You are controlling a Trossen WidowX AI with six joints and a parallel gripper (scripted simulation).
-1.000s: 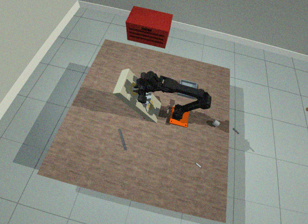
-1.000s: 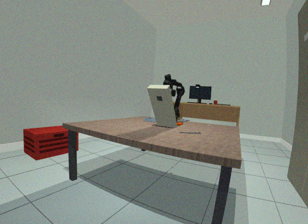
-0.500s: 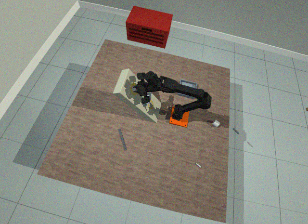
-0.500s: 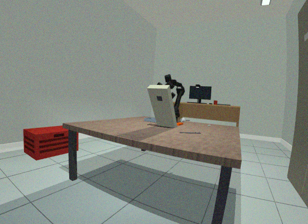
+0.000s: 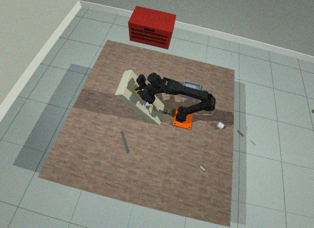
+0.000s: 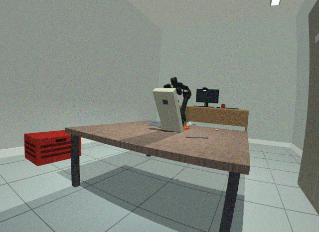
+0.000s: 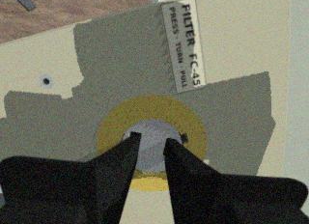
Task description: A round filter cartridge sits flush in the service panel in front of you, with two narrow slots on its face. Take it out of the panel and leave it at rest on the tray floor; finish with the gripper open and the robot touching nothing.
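My gripper tip is now 10 mm short of the round grey filter cartridge and 10 mm above it. Also, from my gripper tip: small pale shelf (100 mm below, 90 mm behind, 10 mm to the right); grey tray (370 mm behind, 330 mm to the right, 270 mm below); small pin (600 mm behind, 270 mm below, 260 mm to the left).
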